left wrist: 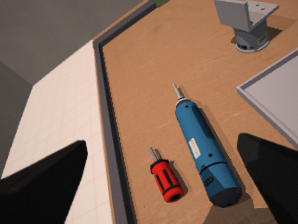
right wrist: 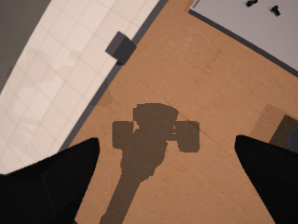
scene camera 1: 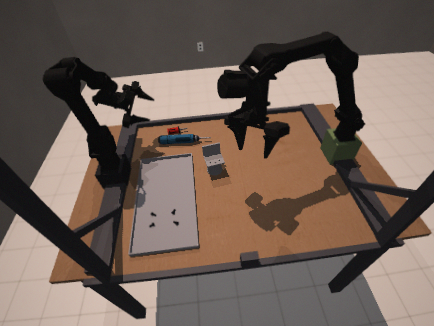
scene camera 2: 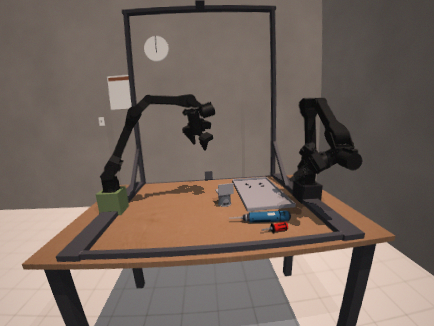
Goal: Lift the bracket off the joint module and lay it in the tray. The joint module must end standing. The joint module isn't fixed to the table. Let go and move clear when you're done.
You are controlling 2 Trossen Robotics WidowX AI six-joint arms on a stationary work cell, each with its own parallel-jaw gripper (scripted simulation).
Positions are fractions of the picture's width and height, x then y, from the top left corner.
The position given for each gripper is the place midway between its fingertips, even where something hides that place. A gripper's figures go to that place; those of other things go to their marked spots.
Scene:
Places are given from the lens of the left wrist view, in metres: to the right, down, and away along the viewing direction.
left gripper (left wrist: 0.55, 0.65): 0.01, 0.02, 0.11
grey joint module (left wrist: 0.86, 0.18): 0.20, -0.13, 0.32
blue screwdriver (left wrist: 0.75, 0.85): 0.08, 0.09, 0.20
The marked spots on the grey joint module and the blue screwdriver are 0.28 m apart.

